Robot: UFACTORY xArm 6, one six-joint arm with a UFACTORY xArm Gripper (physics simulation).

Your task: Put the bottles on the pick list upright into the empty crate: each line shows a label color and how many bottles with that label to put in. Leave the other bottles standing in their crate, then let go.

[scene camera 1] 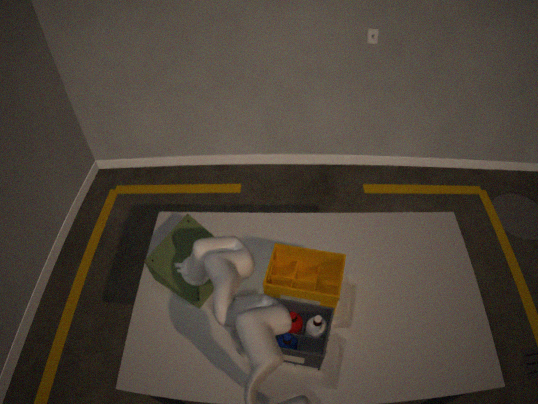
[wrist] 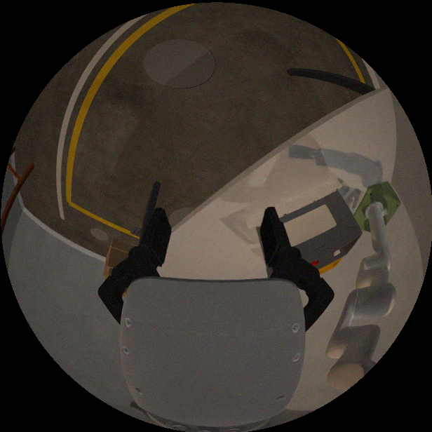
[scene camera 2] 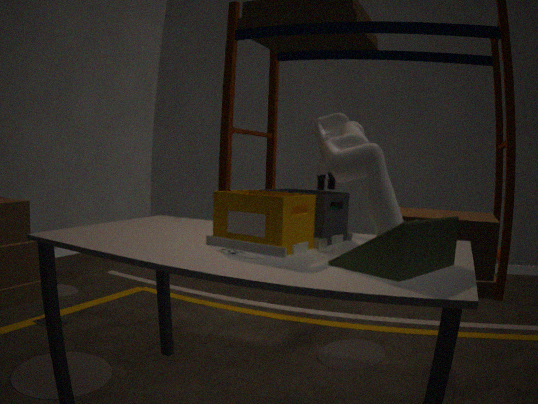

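Where they show: gripper, fingertip midpoint: (scene camera 2: 325,189); arm's base at its link origin: (scene camera 1: 195,271).
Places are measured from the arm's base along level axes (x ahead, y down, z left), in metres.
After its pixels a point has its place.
The yellow crate (scene camera 1: 277,290) {x 0.307, y -0.084, z -0.192 m} (scene camera 2: 297,225) {x 0.301, y -0.025, z -0.079 m} (wrist: 331,267) has dividers and shows no bottles in scene camera 1. The grey crate (scene camera 1: 312,361) {x 0.375, y -0.038, z -0.475 m} (scene camera 2: 340,220) {x 0.182, y -0.019, z -0.321 m} (wrist: 345,225) stands against it. In it a red-labelled bottle (scene camera 1: 296,322) {x 0.349, y -0.065, z -0.324 m}, a white-capped bottle (scene camera 1: 316,327) {x 0.413, y -0.064, z -0.359 m} and a blue one (scene camera 1: 287,341) {x 0.303, y -0.090, z -0.399 m} stand upright. A bit of green (scene camera 2: 336,205) {x 0.204, y -0.066, z -0.339 m} shows through its handle hole. The arm hides its left part in scene camera 1. My gripper (scene camera 2: 326,181) {x 0.275, y -0.105, z -0.721 m} (wrist: 214,218) is open and empty, beyond the grey crate's outer long side; scene camera 1 does not show its fingertips. No readable pick list shows.
The arm stands on a green base plate (scene camera 1: 162,255) {x -0.124, y -0.068, z 0.052 m} (scene camera 2: 410,250) {x -0.030, y -0.014, z 0.219 m} (wrist: 390,197) at the table's left end in scene camera 1. Low light strips (scene camera 2: 245,245) {x 0.454, y 0.041, z -0.044 m} edge the yellow crate. The table edge runs below the fingers in the wrist view. An orange rack (scene camera 2: 228,100) stands behind.
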